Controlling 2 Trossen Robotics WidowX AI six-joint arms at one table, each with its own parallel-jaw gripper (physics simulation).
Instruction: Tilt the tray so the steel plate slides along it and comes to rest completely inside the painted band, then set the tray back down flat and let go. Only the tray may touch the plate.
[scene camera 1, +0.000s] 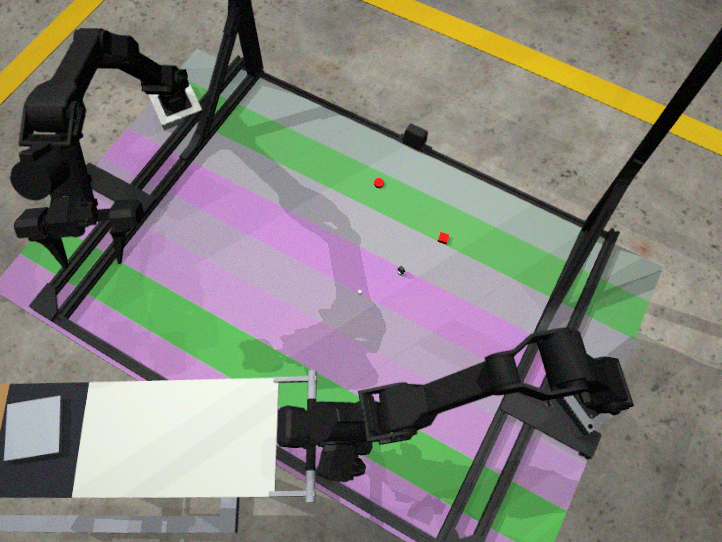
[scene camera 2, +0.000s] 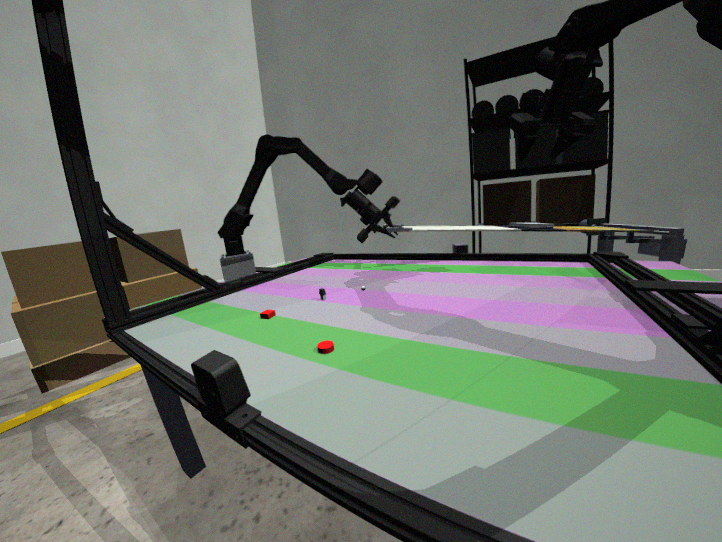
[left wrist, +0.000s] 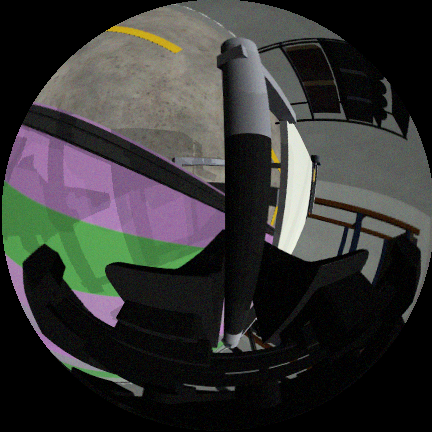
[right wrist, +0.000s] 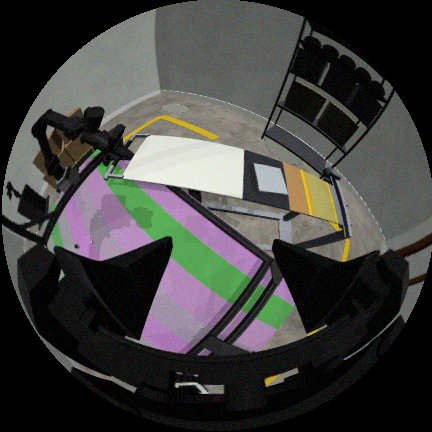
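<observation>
The long tray (scene camera 1: 174, 437) (scene camera 2: 454, 228) (left wrist: 295, 185) (right wrist: 190, 160) looks nearly level; its exact tilt is hard to judge. The grey square steel plate (scene camera 1: 32, 427) (right wrist: 270, 178) lies on the tray's dark section, its far edge close to the orange strip (right wrist: 293, 186). The yellow-edged painted band (right wrist: 321, 200) lies beyond that strip, apart from the plate. My left gripper (scene camera 1: 312, 428) (scene camera 2: 391, 228) (left wrist: 232, 234) is shut on the tray's handle bar (scene camera 1: 311, 382) (left wrist: 245, 200). My right gripper (scene camera 1: 93, 263) (scene camera 2: 539, 162) (right wrist: 223, 243) is open and empty, away from the tray.
A black frame (scene camera 1: 344, 112) (scene camera 2: 361, 484) borders the striped table (scene camera 1: 303, 157) (scene camera 2: 419, 373). A red disc (scene camera 1: 379, 182) (scene camera 2: 325, 347), a red block (scene camera 1: 443, 237) (scene camera 2: 267, 313) and a small dark piece (scene camera 1: 400, 270) (scene camera 2: 322, 294) lie on it. A grey stand (right wrist: 285, 231) is under the tray.
</observation>
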